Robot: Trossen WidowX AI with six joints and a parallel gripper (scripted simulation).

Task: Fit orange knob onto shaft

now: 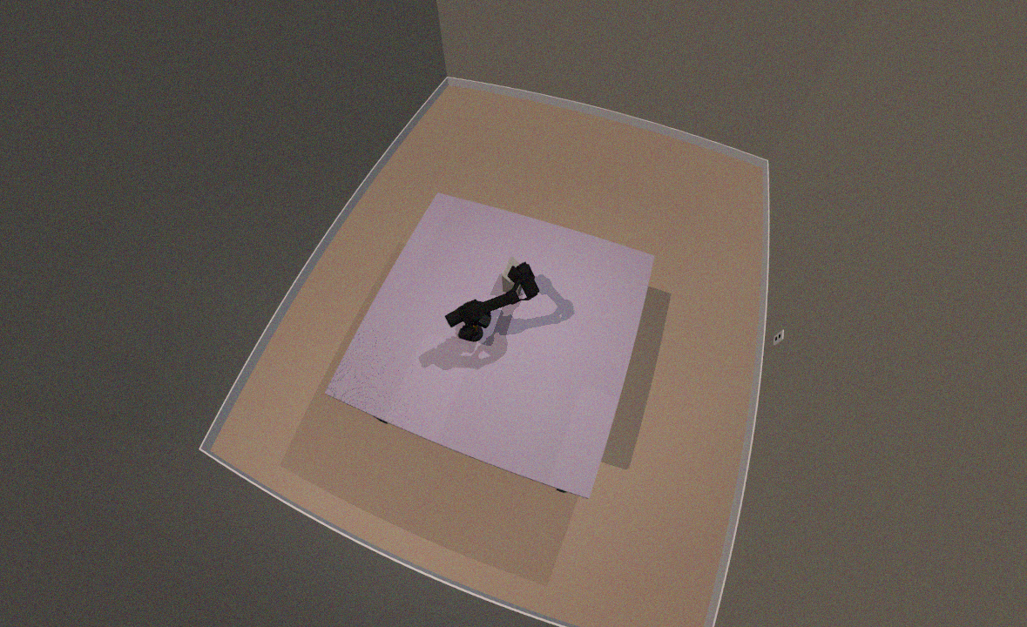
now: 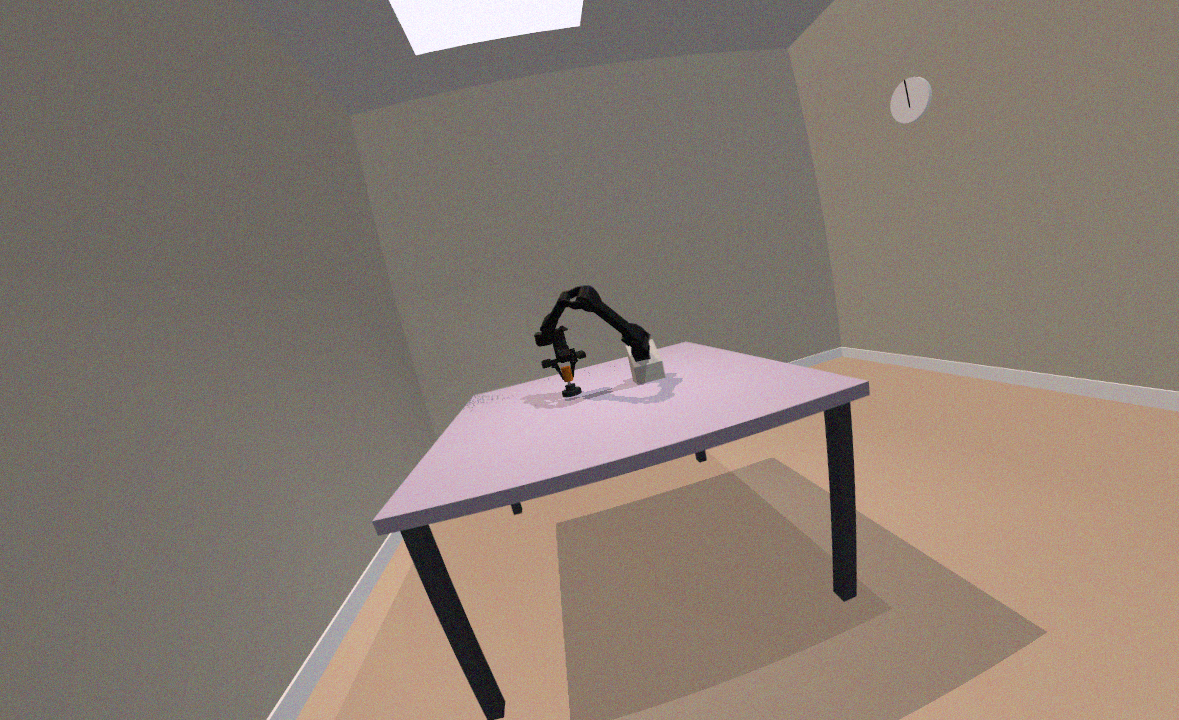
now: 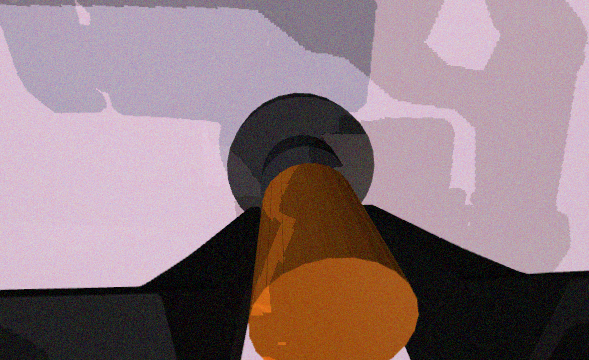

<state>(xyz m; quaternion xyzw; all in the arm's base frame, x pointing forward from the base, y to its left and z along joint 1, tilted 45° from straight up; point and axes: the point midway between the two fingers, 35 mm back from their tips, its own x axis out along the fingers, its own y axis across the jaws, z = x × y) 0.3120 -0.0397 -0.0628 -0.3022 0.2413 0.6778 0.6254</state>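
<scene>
Now: the orange knob 3 cm above my gripper tip. From my gripper tip the other things lie so: dark round pedestal (4 cm below).
</scene>
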